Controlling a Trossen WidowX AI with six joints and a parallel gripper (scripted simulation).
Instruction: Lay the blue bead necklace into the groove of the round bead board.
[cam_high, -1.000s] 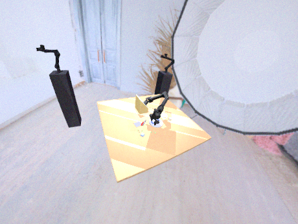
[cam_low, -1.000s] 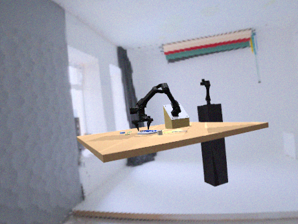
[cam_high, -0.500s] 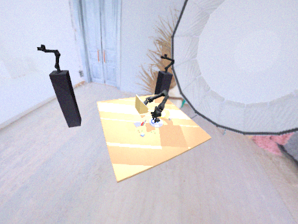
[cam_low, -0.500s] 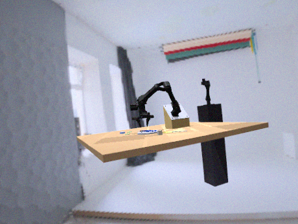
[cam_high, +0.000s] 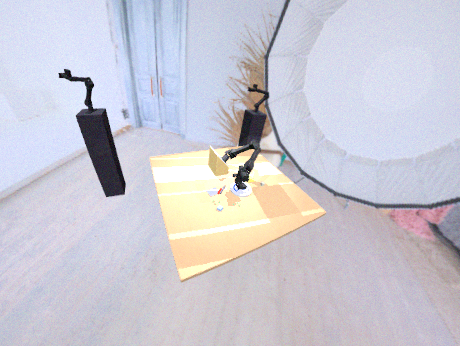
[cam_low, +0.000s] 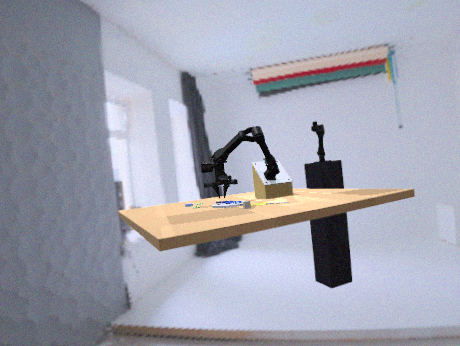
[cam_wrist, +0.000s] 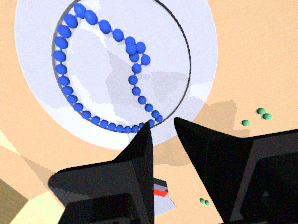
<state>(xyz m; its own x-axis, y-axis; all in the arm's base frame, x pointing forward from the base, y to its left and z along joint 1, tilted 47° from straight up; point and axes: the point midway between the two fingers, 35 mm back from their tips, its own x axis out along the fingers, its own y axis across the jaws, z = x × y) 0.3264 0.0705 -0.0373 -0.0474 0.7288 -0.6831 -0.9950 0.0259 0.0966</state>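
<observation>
The round bead board lies 20 mm behind my gripper tip, 50 mm to the left of it and 30 mm below it. Round my gripper tip: yellow flat piece (150 mm behind, 210 mm to the left, 40 mm below); pale blue cube (150 mm ahead, 220 mm to the right, 30 mm below); red-and-grey object (50 mm behind, 130 mm to the right, 40 mm below).
</observation>
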